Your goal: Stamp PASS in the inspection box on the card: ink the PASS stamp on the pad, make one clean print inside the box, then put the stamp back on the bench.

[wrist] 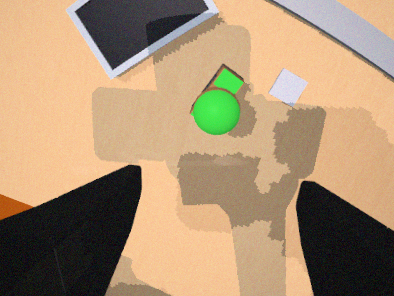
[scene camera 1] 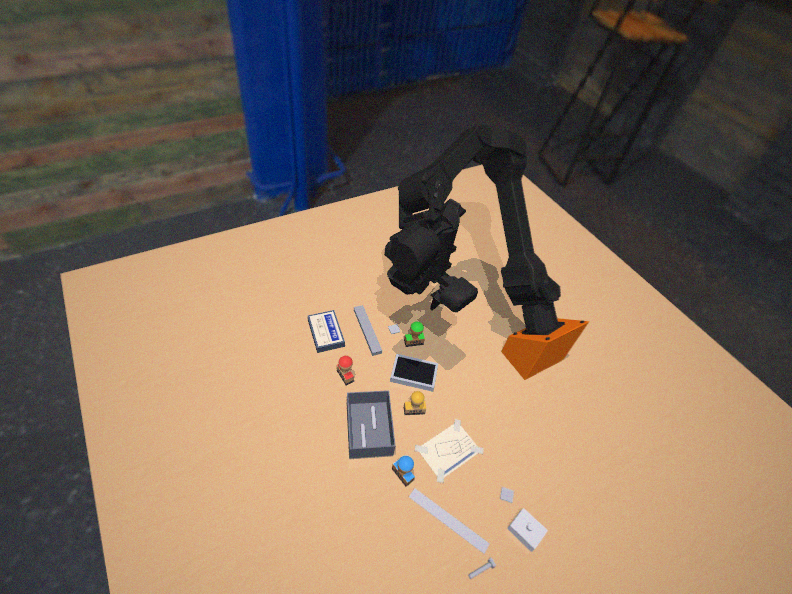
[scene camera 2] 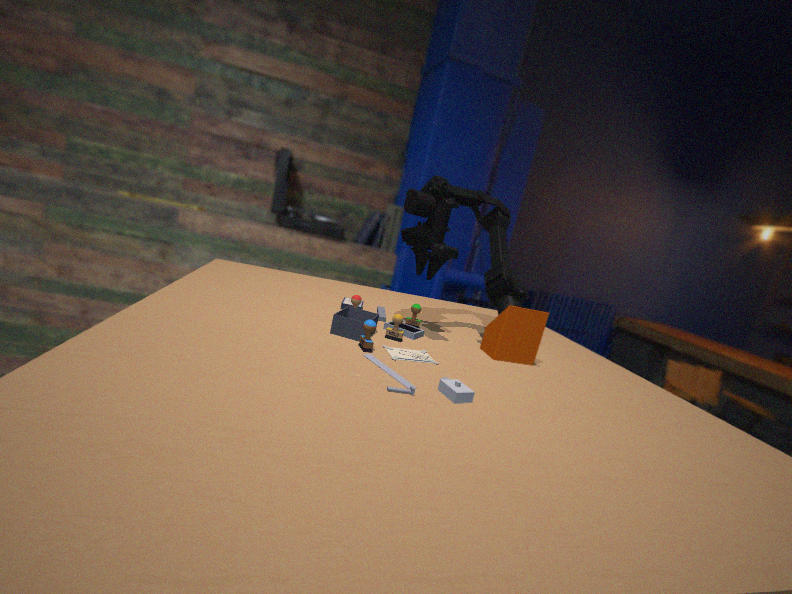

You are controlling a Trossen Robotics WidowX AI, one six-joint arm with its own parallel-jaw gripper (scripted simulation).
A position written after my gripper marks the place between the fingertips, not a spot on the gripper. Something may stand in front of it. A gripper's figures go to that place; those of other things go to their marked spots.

Labels:
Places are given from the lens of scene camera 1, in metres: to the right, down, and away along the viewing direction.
my gripper (scene camera 1: 422, 300): 0.05, 0.01, 0.90
grey tray (scene camera 1: 369, 416): -0.05, 0.23, 0.88

